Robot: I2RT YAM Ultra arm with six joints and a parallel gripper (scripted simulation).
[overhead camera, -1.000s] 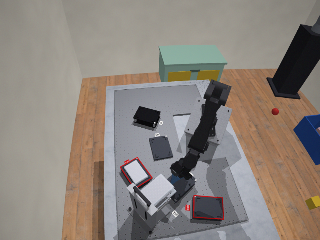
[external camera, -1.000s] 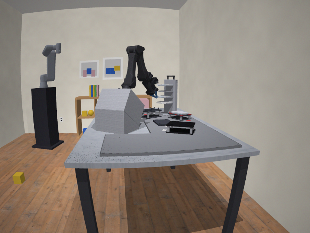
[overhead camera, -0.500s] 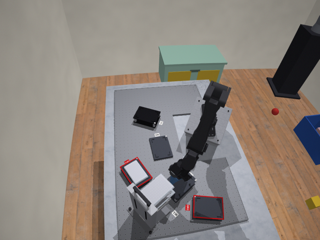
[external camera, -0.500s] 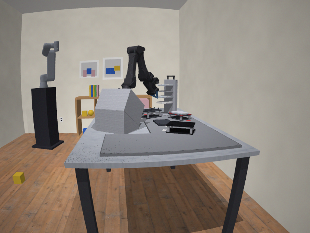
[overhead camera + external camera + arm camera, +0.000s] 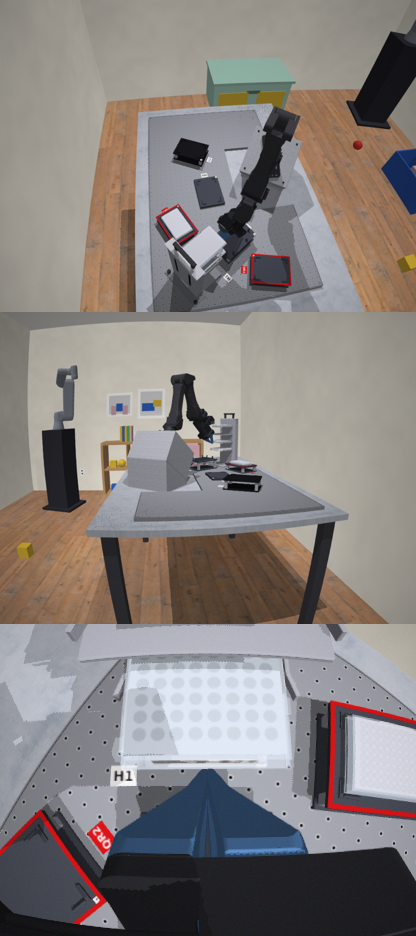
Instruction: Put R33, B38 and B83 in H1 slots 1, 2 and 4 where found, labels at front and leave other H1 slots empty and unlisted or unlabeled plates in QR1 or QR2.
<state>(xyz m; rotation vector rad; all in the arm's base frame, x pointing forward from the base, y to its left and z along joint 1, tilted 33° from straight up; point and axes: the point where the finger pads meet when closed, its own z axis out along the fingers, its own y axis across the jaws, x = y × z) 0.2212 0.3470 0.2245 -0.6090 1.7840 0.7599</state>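
Now: the regrip nest RG 6 cm behind my hand, 7 cm to the right of it and 11 cm below it. From my hand the other things lie so: H1 deck label: 5 cm behind, 9 cm to the left, 16 cm below; white 96-well plate: 6 cm ahead, 6 cm to the left, 5 cm below; plate hotel H1: 11 cm ahead, 12 cm to the left.
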